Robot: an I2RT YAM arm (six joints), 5 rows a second.
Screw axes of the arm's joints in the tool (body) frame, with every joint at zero. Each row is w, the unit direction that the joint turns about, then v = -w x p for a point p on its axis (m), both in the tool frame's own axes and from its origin. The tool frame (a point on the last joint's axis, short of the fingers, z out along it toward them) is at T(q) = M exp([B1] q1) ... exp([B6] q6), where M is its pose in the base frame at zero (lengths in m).
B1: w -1 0 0 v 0 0.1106 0
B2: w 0 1 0 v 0.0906 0 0.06
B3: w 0 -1 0 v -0.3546 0 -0.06
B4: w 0 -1 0 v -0.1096 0 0
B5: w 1 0 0 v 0 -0.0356 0
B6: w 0 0 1 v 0 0 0
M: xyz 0.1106 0 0.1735 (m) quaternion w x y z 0.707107 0 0.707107 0
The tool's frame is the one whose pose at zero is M.
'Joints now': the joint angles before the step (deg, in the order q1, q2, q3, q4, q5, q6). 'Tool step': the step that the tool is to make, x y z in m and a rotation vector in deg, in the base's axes. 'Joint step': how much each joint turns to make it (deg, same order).
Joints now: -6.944 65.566 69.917 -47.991 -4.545 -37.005
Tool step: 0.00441 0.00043 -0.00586 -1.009 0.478 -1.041
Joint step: 0.517 0.642 -0.917 1.222 1.856 0.316
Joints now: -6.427 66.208 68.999 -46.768 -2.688 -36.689
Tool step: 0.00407 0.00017 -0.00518 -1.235 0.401 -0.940
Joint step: 0.429 0.632 -0.774 1.142 1.868 0.040
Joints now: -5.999 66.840 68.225 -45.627 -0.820 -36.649
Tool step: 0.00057 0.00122 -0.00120 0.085 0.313 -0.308
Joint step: 0.373 0.139 -0.100 -0.075 0.449 0.514
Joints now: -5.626 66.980 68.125 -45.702 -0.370 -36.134
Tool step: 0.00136 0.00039 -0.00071 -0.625 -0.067 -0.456
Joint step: 0.265 0.194 -0.095 0.416 0.946 0.066
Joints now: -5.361 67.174 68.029 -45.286 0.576 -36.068
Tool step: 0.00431 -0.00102 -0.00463 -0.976 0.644 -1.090
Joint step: 0.083 0.889 -0.388 0.724 1.560 0.092
